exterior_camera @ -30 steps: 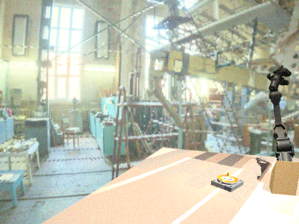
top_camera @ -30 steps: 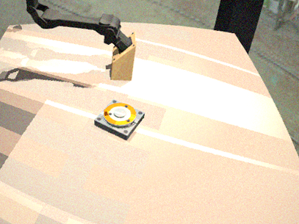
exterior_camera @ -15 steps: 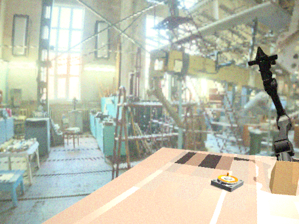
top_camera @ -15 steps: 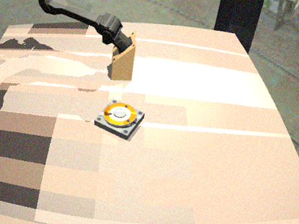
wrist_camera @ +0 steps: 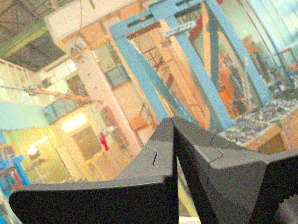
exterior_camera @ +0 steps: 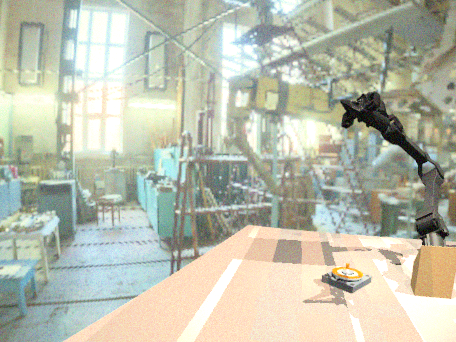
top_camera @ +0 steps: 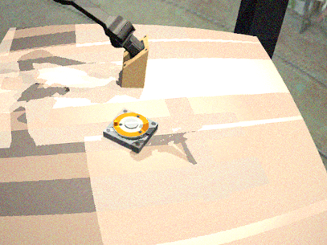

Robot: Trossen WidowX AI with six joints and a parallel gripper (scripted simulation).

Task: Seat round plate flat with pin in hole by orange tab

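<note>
The round plate is 5 cm behind my gripper tip, 5 cm to the left of it and 58 cm below it. The rest, counted from my gripper tip: base: 5 cm behind, 7 cm to the left, 59 cm below.
</note>
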